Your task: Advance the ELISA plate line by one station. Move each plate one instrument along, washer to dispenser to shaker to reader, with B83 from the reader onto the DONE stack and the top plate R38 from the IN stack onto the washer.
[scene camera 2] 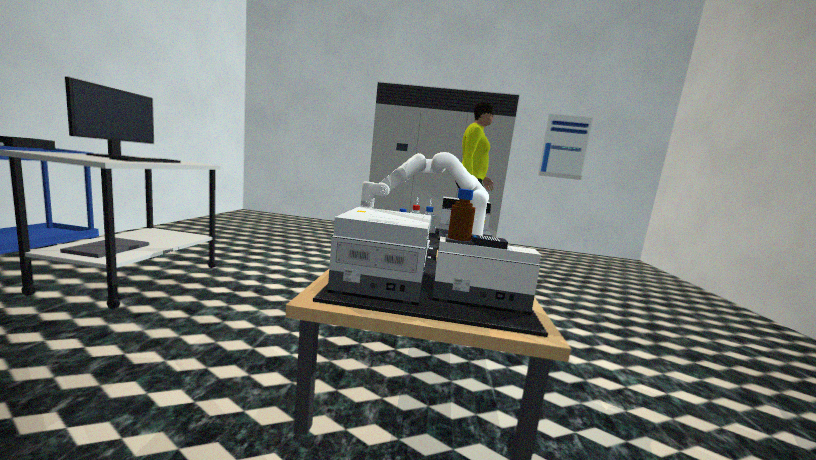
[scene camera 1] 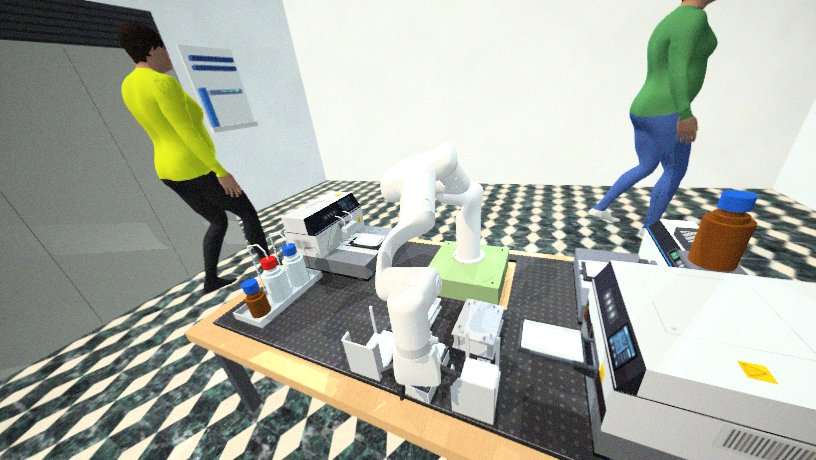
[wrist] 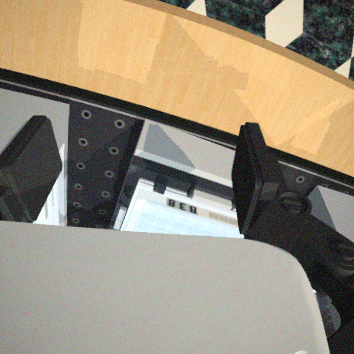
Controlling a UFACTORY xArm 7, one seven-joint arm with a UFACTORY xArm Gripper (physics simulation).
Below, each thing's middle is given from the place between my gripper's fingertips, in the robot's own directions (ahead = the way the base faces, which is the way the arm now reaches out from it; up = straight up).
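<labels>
Picture the brown bottle [scene camera 1: 723,234]: my hand is well below it, a long way to the right of it and far past it.
</labels>
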